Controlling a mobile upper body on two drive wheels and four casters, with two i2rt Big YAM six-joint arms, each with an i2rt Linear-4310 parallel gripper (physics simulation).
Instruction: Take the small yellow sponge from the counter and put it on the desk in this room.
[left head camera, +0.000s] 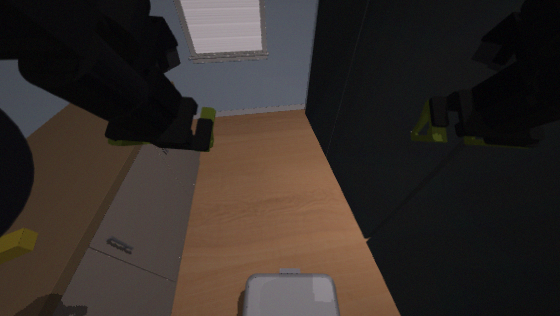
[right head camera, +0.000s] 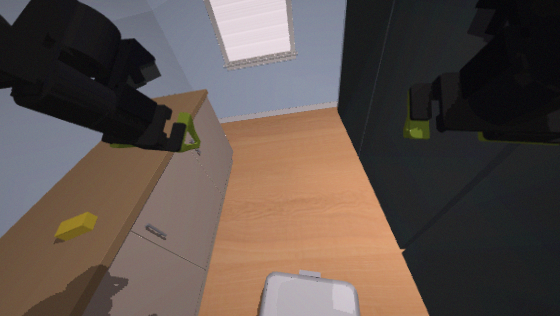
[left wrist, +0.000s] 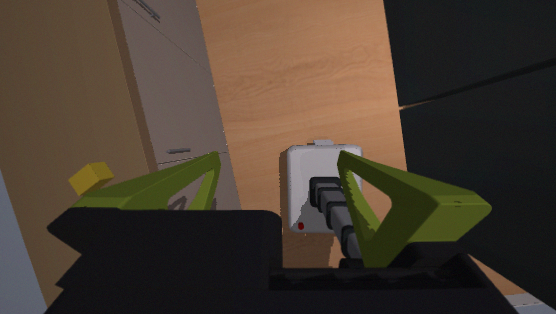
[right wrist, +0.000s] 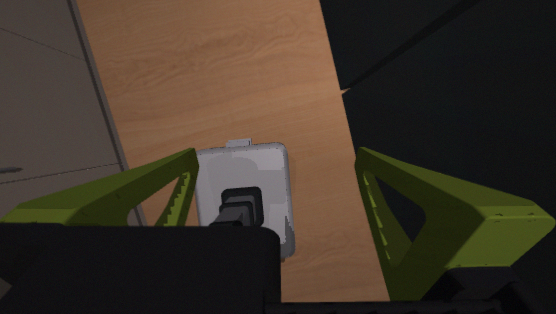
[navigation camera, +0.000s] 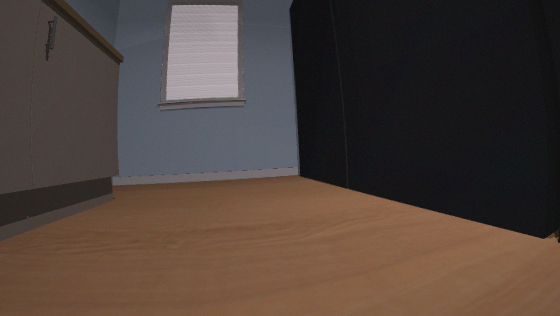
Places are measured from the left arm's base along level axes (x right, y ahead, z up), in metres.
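Pixels of known places: left gripper, fingertip midpoint: (left head camera: 186, 141) (right head camera: 178, 143) (left wrist: 278, 157); right gripper, fingertip midpoint: (left head camera: 438, 138) (right head camera: 440, 134) (right wrist: 276, 156).
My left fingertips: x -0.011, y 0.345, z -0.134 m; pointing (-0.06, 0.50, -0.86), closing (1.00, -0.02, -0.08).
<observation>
Behind a point stands the place of what it marks.
The small yellow sponge (left head camera: 19, 244) {x -0.603, y 0.257, z -0.459 m} (right head camera: 76, 226) {x -0.622, y 0.245, z -0.455 m} (left wrist: 91, 177) {x -0.629, y 0.260, z -0.455 m} lies on the brown counter (left head camera: 75, 170) {x -0.720, y 0.571, z -0.500 m} (right head camera: 115, 185) {x -0.690, y 0.461, z -0.500 m} (left wrist: 55, 75) {x -0.781, y 0.597, z -0.500 m} at the left. In the left wrist view it shows beyond the left finger, outside the gap. My left gripper (left head camera: 167, 142) (right head camera: 157, 146) (left wrist: 278, 157) {x -0.011, y 0.345, z -0.134 m} is open and empty, raised and apart from the sponge. My right gripper (left head camera: 457, 140) (right head camera: 457, 135) (right wrist: 276, 156) {x 0.454, y 0.349, z -0.129 m} is open and empty, farther to the right in front of the dark block. The sponge does not show in the right wrist view. No desk can be made out.
Grey cabinets (left head camera: 145, 210) {x -0.538, y 0.525, z -0.769 m} (right head camera: 185, 200) {x -0.545, y 0.569, z -0.808 m} (navigation camera: 75, 110) {x -0.635, y 1.098, z -0.936 m} with handles stand under the counter. A tall dark block (left head camera: 425, 200) (right head camera: 450, 200) {x 0.855, y 0.607, z -0.730 m} (navigation camera: 420, 115) {x 0.791, y 0.967, z -1.065 m} borders the wooden floor (left head camera: 265, 200) {x 0.025, y 0.955, z -1.409 m} (navigation camera: 225, 240) {x 0.102, y 0.865, z -1.410 m} at the right. A wall with a window (left head camera: 222, 25) {x -0.458, y 2.409, z -0.303 m} (navigation camera: 202, 52) {x -0.435, y 2.412, z -0.030 m} closes the far end.
</observation>
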